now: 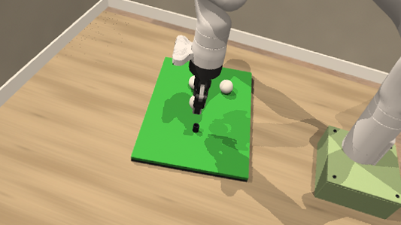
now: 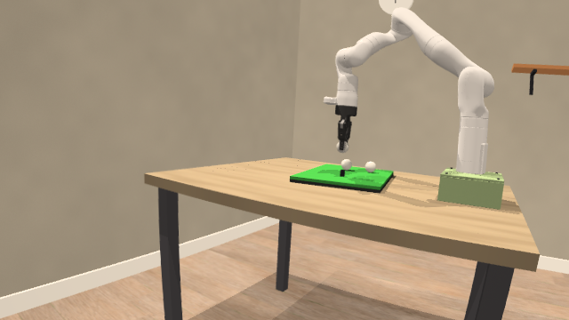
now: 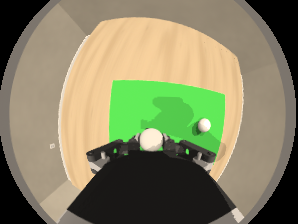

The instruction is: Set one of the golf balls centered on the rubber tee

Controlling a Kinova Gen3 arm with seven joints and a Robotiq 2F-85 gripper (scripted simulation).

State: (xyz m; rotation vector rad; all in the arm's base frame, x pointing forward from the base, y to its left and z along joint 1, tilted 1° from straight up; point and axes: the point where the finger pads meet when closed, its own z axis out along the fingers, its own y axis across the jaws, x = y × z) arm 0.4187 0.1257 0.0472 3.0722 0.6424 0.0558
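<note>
Now: hand 110 mm above the green mat, 30 mm to the left of it and 10 mm short of it.
</note>
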